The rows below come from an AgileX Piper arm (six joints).
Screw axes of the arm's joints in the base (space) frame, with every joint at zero. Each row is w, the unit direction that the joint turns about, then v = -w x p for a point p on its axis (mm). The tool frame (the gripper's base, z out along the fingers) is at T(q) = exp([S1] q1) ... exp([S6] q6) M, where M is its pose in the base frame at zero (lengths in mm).
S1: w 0 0 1 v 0.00 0.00 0.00
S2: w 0 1 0 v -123.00 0.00 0.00
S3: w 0 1 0 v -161.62 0.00 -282.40
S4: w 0.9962 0 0.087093 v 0.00 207.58 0.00
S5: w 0 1 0 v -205.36 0.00 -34.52
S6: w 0.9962 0 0.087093 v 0.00 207.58 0.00
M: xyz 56.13 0.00 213.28 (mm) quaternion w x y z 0.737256 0 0.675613 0
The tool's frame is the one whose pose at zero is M.
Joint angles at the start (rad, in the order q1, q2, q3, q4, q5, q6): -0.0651, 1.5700, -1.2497, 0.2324, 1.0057, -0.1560
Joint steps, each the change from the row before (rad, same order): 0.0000, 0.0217, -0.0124, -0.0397, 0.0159, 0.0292; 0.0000, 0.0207, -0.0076, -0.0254, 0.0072, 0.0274; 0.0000, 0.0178, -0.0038, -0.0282, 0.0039, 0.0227; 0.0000, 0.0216, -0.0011, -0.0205, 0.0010, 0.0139; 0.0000, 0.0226, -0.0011, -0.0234, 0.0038, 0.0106; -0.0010, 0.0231, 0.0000, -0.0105, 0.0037, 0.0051; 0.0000, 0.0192, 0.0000, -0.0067, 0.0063, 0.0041; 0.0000, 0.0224, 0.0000, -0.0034, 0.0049, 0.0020; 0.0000, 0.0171, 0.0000, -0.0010, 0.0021, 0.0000; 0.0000, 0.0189, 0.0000, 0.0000, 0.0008, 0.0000; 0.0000, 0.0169, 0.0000, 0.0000, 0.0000, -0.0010; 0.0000, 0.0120, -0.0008, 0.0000, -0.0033, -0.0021
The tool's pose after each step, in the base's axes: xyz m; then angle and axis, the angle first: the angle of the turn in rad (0 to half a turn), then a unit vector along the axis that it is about. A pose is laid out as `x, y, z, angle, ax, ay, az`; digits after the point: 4 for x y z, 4 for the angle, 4 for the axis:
0.3213, -0.0061, 0.2803, 2.8204, 0.0068, 0.9972, 0.0747
0.3246, -0.0082, 0.2752, 2.8443, 0.0157, 0.9977, 0.0658
0.3272, -0.0105, 0.2700, 2.8652, 0.0218, 0.9983, 0.0548
0.3302, -0.0123, 0.2630, 2.8884, 0.0252, 0.9986, 0.0467
0.3329, -0.0142, 0.2555, 2.9153, 0.0261, 0.9990, 0.0371
0.3355, -0.0155, 0.2477, 2.9427, 0.0273, 0.9991, 0.0330
0.3372, -0.0162, 0.2411, 2.9686, 0.0282, 0.9991, 0.0308
0.3393, -0.0166, 0.2334, 2.9961, 0.0287, 0.9991, 0.0299
0.3409, -0.0167, 0.2275, 3.0153, 0.0287, 0.9991, 0.0298
0.3428, -0.0169, 0.2211, 3.0350, 0.0290, 0.9991, 0.0301
0.3444, -0.0170, 0.2153, 3.0518, 0.0288, 0.9991, 0.0304
0.3459, -0.0171, 0.2113, 3.0597, 0.0280, 0.9991, 0.0305

